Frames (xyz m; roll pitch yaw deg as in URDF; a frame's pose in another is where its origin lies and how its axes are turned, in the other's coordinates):
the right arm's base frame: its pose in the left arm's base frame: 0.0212 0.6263 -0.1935 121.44 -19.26 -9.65
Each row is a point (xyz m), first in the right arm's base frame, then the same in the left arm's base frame.
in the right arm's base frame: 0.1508 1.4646 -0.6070
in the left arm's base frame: -0.3890 0.4465 1.3348
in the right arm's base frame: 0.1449 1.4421 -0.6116
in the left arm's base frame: -0.3864 0.4619 1.3170
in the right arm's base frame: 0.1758 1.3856 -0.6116
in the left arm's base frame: -0.3370 0.4834 1.2817
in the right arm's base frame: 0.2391 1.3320 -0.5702
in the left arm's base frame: -0.2575 0.4624 1.2390
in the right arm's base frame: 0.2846 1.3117 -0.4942
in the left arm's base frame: -0.2057 0.3986 1.2002
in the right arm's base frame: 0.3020 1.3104 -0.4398
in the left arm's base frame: -0.1876 0.3491 1.1781
